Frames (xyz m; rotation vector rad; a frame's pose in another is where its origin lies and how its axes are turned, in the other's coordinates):
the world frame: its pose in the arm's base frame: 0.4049 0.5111 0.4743 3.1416 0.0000 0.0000
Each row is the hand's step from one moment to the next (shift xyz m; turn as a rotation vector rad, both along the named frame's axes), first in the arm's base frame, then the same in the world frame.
Working: the arm's base frame: its pose in the world frame: -0.4049 0.5111 0.4743 3.1416 0.0000 0.0000

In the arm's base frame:
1: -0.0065 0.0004 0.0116 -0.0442 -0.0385 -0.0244
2: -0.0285 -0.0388 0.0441 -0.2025 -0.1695 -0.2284
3: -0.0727 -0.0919 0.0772 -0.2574 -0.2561 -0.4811
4: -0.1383 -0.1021 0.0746 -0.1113 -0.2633 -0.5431
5: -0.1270 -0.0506 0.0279 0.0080 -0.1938 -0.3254
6: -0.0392 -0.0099 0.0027 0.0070 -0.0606 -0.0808
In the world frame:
1: -0.0065 -0.0004 -0.0116 -0.0442 0.0385 0.0244
2: -0.0285 0.0388 -0.0441 -0.2025 0.1695 0.2284
3: -0.0727 0.0919 -0.0772 -0.2574 0.2561 0.4811
4: -0.1383 0.1021 -0.0746 -0.1113 0.2633 0.5431
5: -0.1270 0.0506 -0.0279 0.0080 0.1938 0.3254
6: -0.0392 0.0099 -0.0027 0.0070 0.0606 0.0808

